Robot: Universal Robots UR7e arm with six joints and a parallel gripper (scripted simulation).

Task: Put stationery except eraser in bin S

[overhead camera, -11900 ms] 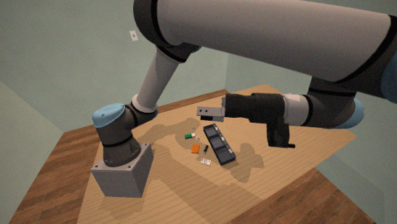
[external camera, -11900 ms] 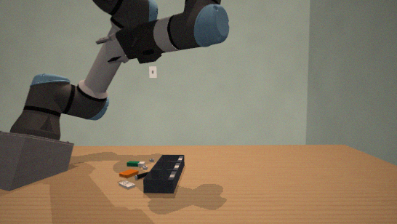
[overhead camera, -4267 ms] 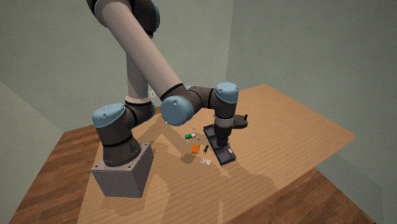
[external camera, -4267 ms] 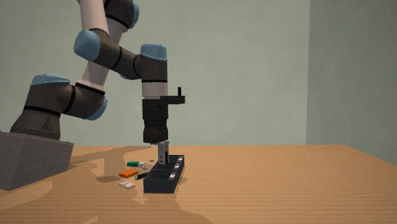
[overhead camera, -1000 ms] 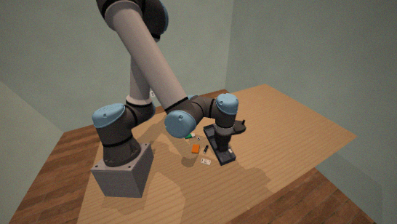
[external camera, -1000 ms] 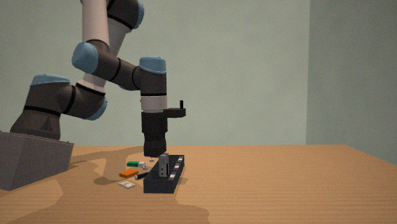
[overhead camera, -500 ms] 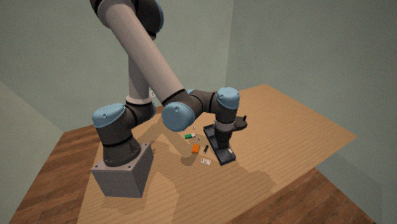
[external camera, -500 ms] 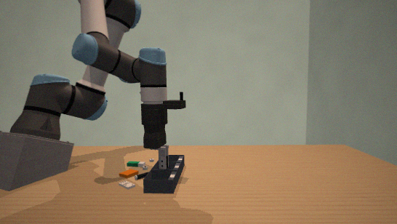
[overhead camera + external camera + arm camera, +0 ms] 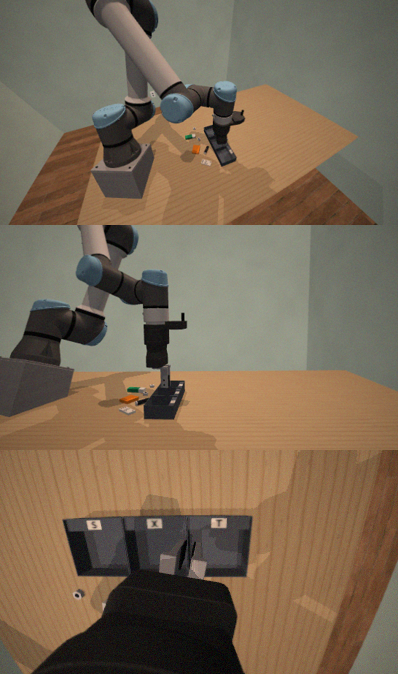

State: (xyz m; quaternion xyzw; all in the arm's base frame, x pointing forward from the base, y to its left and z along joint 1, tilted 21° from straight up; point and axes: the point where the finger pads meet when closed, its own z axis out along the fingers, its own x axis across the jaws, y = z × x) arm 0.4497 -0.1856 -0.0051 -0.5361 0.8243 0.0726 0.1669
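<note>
My hand is 50 mm to the right of the dark three-compartment bin tray and 70 mm above it. Round my hand: orange block: 120 mm behind, 90 mm to the left, 80 mm below; then white flat piece: 120 mm behind, 10 mm to the right, 80 mm below; then black stick: 80 mm behind, 50 mm to the left, 80 mm below.
</note>
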